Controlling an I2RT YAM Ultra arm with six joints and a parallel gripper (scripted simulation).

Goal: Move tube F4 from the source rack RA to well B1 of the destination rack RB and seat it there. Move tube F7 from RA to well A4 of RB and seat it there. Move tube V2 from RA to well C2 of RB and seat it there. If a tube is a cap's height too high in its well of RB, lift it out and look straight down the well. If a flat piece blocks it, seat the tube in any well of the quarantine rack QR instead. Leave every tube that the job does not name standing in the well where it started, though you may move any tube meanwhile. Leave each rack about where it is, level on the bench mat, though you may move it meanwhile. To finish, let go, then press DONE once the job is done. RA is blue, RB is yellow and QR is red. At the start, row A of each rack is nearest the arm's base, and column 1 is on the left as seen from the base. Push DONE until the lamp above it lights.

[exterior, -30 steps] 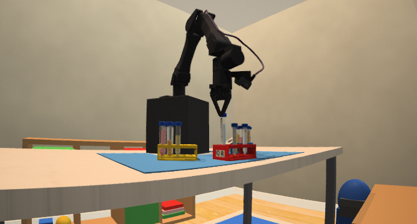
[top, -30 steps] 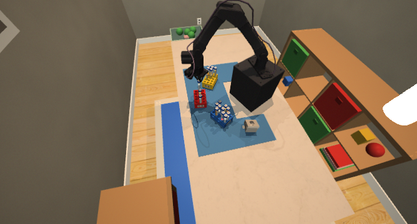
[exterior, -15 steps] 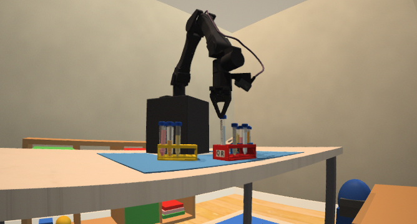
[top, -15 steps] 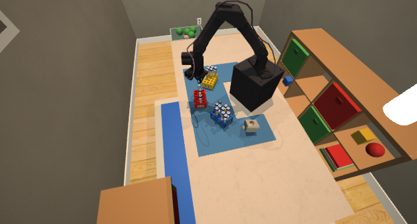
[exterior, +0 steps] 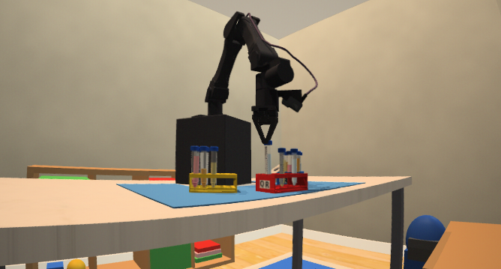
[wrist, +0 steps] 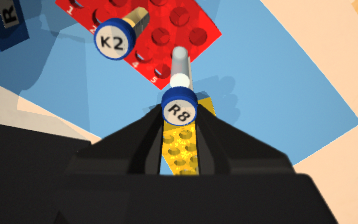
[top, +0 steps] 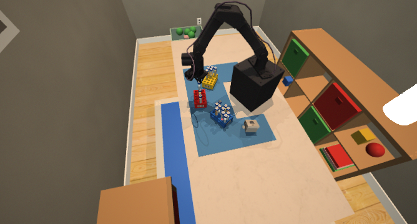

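Right now my hand is 60 mm above the tube R8 and 10 mm short of it. The rest, counted from my hand: red rack (120 mm below, 50 mm to the left, 20 mm ahead); then rack RB (120 mm below, 110 mm behind, 100 mm to the right); then tube (80 mm below, 50 mm to the left, 20 mm ahead).
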